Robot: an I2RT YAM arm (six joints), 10 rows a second.
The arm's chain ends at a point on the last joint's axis. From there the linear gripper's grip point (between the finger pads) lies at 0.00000 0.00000 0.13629 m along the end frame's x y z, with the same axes.
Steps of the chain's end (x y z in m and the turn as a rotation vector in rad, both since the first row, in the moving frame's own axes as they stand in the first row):
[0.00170, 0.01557, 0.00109, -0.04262, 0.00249, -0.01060]
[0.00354, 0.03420, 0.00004, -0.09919, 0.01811, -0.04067]
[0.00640, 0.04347, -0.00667, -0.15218, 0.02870, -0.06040]
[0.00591, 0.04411, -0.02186, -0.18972, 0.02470, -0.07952]
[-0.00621, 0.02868, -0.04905, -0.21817, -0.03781, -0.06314]
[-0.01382, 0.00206, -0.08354, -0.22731, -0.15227, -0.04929]
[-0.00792, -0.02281, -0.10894, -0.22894, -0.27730, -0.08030]
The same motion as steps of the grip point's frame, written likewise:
[0.00207, 0.02138, 0.00097, -0.04262, 0.00249, -0.01060]
[0.00628, 0.04764, -0.00065, -0.09919, 0.01811, -0.04067]
[0.01092, 0.06400, -0.00830, -0.15218, 0.02870, -0.06040]
[0.01028, 0.06965, -0.02435, -0.18972, 0.02470, -0.07952]
[-0.01038, 0.05831, -0.05238, -0.21817, -0.03781, -0.06314]
[-0.03355, 0.03315, -0.08861, -0.22731, -0.15227, -0.04929]
[-0.04363, 0.00919, -0.11765, -0.22894, -0.27730, -0.08030]

